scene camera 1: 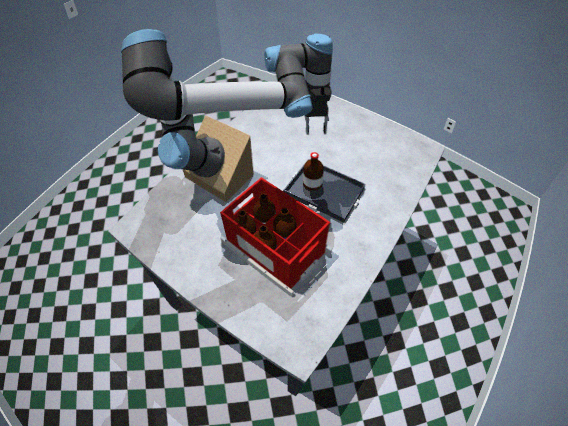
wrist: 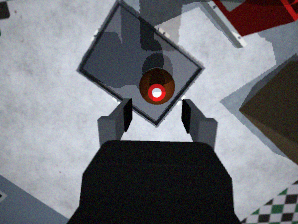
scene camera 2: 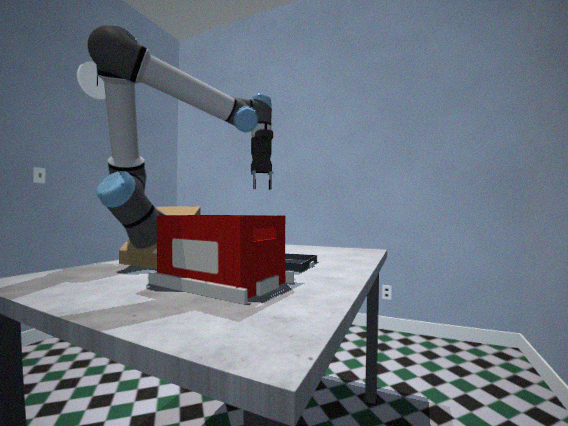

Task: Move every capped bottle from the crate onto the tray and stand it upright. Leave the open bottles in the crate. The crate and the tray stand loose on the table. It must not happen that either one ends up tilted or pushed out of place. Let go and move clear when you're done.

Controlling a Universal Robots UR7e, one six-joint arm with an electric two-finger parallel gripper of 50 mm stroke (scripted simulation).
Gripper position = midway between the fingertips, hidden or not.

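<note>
Gripper (scene camera 2: 262,189), visible also in the wrist view (wrist: 156,109). A crate (scene camera 2: 236,250) appears in scene camera 1 as well (scene camera 1: 283,263). A dark tray (scene camera 1: 338,191) and a capped bottle (wrist: 157,86) are present too.
</note>
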